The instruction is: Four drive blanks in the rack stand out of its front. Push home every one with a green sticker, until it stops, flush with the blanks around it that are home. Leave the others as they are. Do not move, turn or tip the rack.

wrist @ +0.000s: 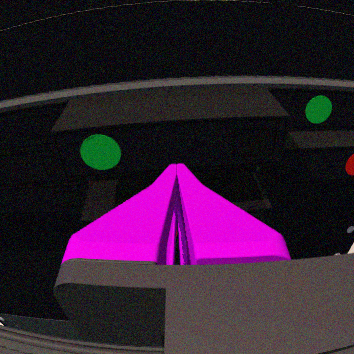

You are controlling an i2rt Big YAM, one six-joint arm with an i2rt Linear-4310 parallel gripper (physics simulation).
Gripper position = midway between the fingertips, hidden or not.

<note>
I see my gripper [176,175] and a rack [249,104].
</note>
